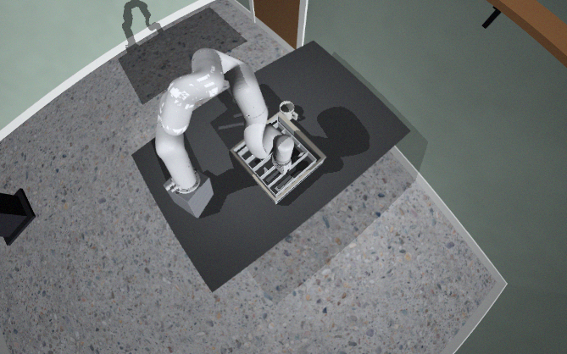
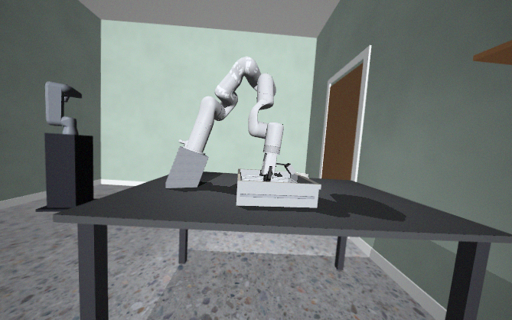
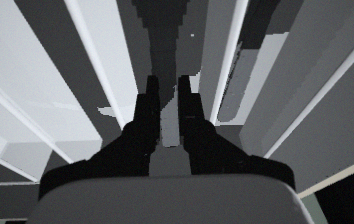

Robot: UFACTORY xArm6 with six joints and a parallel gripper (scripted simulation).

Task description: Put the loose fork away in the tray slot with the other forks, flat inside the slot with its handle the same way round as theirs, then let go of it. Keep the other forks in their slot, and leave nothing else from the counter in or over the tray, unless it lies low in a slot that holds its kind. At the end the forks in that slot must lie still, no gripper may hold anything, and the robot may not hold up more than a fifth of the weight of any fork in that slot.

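Now: hand 40 mm short of the tray, 60 mm to the right of it and 10 mm above it. Also, from my hand: white mug (280 mm ahead, 200 mm to the left, 20 mm below).
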